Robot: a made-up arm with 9 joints. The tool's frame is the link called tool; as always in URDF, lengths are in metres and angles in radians.
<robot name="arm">
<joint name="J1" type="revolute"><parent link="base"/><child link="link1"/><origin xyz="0.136 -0.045 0.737"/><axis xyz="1 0 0"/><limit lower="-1.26" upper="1.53"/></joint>
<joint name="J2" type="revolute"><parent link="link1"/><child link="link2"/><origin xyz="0.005 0.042 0.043"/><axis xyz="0 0 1"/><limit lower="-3.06" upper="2.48"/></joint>
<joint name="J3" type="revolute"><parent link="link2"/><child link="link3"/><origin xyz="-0.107 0.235 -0.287"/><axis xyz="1 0 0"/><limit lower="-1.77" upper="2.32"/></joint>
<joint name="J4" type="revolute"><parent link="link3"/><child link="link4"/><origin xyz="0.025 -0.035 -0.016"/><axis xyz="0 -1 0"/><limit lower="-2.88" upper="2.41"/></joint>
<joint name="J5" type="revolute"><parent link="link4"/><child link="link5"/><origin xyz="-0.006 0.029 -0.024"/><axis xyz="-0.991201 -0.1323 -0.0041"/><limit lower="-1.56" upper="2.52"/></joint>
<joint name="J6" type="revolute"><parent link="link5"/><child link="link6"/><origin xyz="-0.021 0.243 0.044"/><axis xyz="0 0 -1"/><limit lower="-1.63" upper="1.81"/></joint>
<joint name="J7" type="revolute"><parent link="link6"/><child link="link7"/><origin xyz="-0.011 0.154 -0.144"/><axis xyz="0 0 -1"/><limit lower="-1.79" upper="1.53"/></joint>
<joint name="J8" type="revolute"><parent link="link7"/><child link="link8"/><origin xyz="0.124 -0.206 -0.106"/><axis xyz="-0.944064 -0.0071 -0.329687"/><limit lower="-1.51" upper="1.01"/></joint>
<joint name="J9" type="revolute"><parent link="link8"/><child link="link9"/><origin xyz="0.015 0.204 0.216"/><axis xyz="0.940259 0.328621 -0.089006"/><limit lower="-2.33" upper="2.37"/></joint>
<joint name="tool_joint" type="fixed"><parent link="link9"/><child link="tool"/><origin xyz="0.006 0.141 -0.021" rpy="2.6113 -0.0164 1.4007"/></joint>
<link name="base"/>
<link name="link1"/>
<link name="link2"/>
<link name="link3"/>
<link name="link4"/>
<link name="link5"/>
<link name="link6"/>
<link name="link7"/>
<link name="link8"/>
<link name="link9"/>
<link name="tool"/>
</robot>
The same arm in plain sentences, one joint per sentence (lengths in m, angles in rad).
The arm has nine revolute joints in a row. What follows holds with every joint at zero, and every direction is one of the base frame's.
The first joint is mounted 0.136 m along +x and 0.045 m along -y and 0.737 m along +z from the base frame's origin and turns about +x, from -1.26 to 1.53 rad.
The second joint is mounted 0.005 m along +x and 0.042 m along +y and 0.043 m along +z from the first joint and turns about +z, from -3.06 to 2.48 rad.
The third joint is mounted 0.107 m along -x and 0.235 m along +y and 0.287 m along -z from the second joint and turns about +x, from -1.77 to 2.32 rad.
The fourth joint is mounted 0.025 m along +x and 0.035 m along -y and 0.016 m along -z from the third joint and turns about -y, from -2.88 to 2.41 rad.
The fifth joint is mounted 0.006 m along -x and 0.029 m along +y and 0.024 m along -z from the fourth joint and turns about the direction (-0.991201, -0.1323, -0.0041), from -1.56 to 2.52 rad.
The sixth joint is mounted 0.021 m along -x and 0.243 m along +y and 0.044 m along +z from the fifth joint and turns about -z, from -1.63 to 1.81 rad.
The seventh joint is mounted 0.011 m along -x and 0.154 m along +y and 0.144 m along -z from the sixth joint and turns about -z, from -1.79 to 1.53 rad.
The eighth joint is mounted 0.124 m along +x and 0.206 m along -y and 0.106 m along -z from the seventh joint and turns about the direction (-0.944064, -0.0071, -0.329687), from -1.51 to 1.01 rad.
The ninth joint is mounted 0.015 m along +x and 0.204 m along +y and 0.216 m along +z from the eighth joint and turns about the direction (0.94027, 0.32859, -0.088997), from -2.33 to 2.37 rad.
The tool frame, which is the frame that the pose is given for, is mounted 0.006 m along +x and 0.141 m along +y and 0.021 m along -z from the ninth joint; its axes are the base frame's turned by roll 2.6113, pitch -0.0164 and yaw 1.4007 rad (as in URDF: about the fixed x, then y, then z).

